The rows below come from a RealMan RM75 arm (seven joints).
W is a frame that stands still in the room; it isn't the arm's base.
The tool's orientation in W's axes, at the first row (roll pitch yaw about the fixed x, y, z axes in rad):
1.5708 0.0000 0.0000
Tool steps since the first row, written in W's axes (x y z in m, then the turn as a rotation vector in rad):
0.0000 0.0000 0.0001 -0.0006 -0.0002 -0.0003
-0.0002 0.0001 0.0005 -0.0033 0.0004 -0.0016
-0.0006 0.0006 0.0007 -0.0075 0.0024 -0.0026
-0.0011 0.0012 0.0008 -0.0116 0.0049 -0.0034
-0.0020 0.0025 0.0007 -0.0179 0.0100 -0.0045
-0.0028 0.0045 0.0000 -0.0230 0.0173 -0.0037
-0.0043 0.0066 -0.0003 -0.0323 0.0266 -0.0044
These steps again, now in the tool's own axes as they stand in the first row. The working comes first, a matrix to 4 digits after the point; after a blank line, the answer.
The tool's axes in the first row as the columns of a matrix, in W's axes (used below as rounded here):
1.0000 0.0000 0.0000
0.0000 0.0000 -1.0000
0.0000 1.0000 0.0000

0.0000 0.0001 0.0000 -0.0006 -0.0003 0.0002
-0.0002 0.0005 -0.0001 -0.0033 -0.0016 -0.0004
-0.0006 0.0007 -0.0006 -0.0075 -0.0026 -0.0024
-0.0011 0.0008 -0.0012 -0.0116 -0.0034 -0.0049
-0.0020 0.0007 -0.0025 -0.0179 -0.0045 -0.0100
-0.0028 0.0000 -0.0045 -0.0230 -0.0037 -0.0173
-0.0043 -0.0003 -0.0066 -0.0323 -0.0044 -0.0266

